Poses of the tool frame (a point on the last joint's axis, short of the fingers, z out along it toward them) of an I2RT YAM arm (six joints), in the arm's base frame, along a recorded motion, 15 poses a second.
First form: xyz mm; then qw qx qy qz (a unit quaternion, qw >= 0).
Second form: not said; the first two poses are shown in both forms.
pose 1, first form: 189.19 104.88 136.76 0.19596 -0.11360 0.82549 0.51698
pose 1, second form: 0.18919 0.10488 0.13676 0.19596 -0.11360 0.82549 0.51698
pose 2, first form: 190.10 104.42 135.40 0.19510 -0.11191 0.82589 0.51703
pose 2, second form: 0.19010 0.10442 0.13540 0.19510 -0.11191 0.82589 0.51703
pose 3, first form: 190.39 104.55 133.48 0.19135 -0.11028 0.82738 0.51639
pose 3, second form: 0.19039 0.10455 0.13348 0.19135 -0.11028 0.82738 0.51639
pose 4, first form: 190.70 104.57 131.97 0.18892 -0.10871 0.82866 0.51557
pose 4, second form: 0.19070 0.10457 0.13197 0.18892 -0.10871 0.82866 0.51557
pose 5, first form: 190.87 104.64 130.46 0.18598 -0.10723 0.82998 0.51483
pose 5, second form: 0.19087 0.10464 0.13046 0.18598 -0.10723 0.82998 0.51483
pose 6, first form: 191.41 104.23 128.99 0.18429 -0.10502 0.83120 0.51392
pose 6, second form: 0.19141 0.10423 0.12899 0.18429 -0.10502 0.83120 0.51392
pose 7, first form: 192.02 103.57 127.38 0.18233 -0.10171 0.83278 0.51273
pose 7, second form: 0.19202 0.10357 0.12738 0.18233 -0.10171 0.83278 0.51273
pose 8, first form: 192.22 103.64 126.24 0.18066 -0.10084 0.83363 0.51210
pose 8, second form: 0.19222 0.10364 0.12624 0.18066 -0.10084 0.83363 0.51210
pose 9, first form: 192.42 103.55 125.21 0.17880 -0.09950 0.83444 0.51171
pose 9, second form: 0.19242 0.10355 0.12521 0.17880 -0.09950 0.83444 0.51171
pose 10, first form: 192.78 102.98 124.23 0.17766 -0.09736 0.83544 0.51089
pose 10, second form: 0.19278 0.10298 0.12423 0.17766 -0.09736 0.83544 0.51089
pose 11, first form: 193.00 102.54 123.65 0.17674 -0.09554 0.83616 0.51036
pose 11, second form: 0.19300 0.10254 0.12365 0.17674 -0.09554 0.83616 0.51036
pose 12, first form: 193.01 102.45 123.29 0.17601 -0.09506 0.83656 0.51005
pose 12, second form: 0.19301 0.10245 0.12329 0.17601 -0.09506 0.83656 0.51005
